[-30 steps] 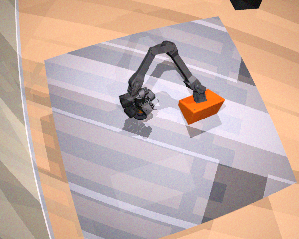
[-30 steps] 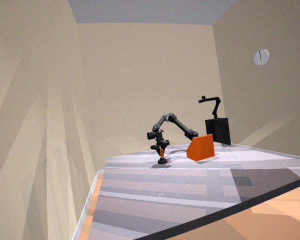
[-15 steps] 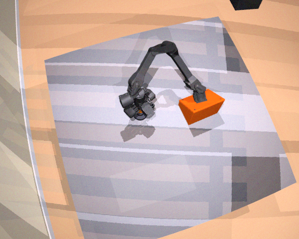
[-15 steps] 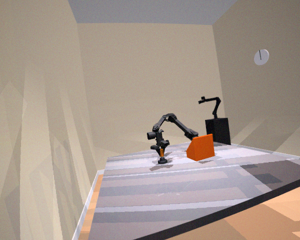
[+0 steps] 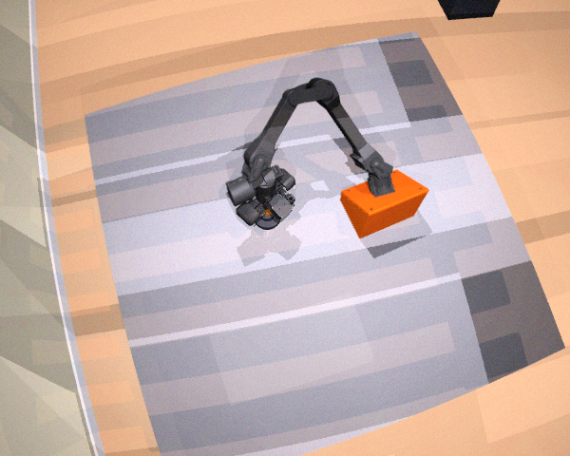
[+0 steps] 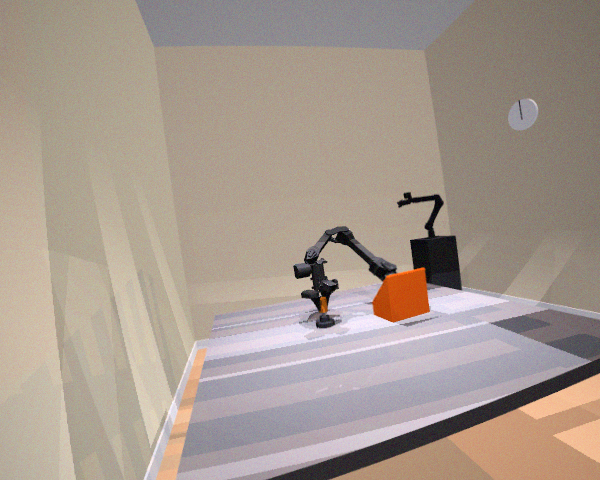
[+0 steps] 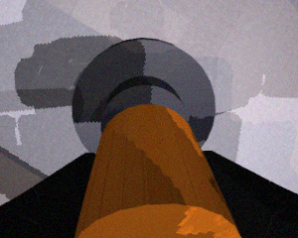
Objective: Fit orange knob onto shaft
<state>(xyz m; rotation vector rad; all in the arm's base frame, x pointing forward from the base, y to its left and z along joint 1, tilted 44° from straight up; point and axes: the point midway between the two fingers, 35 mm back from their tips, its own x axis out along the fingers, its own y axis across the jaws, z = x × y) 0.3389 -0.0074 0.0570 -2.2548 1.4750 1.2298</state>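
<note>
Now: gripper tip 3 cm below the orange knob. Also, from my gripper tip: dark round pedestal: 4 cm below.
</note>
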